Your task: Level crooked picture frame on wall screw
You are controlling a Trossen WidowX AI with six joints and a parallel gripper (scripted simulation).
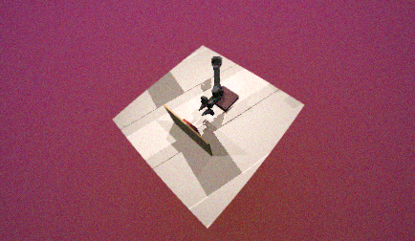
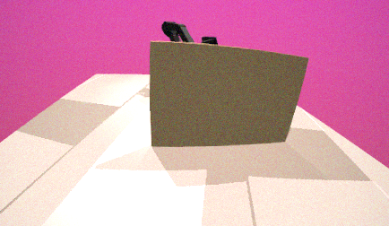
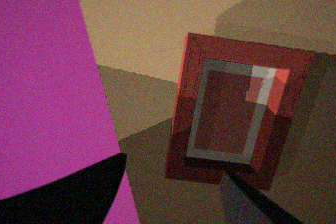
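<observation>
The picture frame is 13 cm ahead of my gripper tip, 4 cm to the left of it and 6 cm below it. The rest, counted from my gripper tip: wall panel (14 cm ahead, 3 cm to the left, 7 cm below).
</observation>
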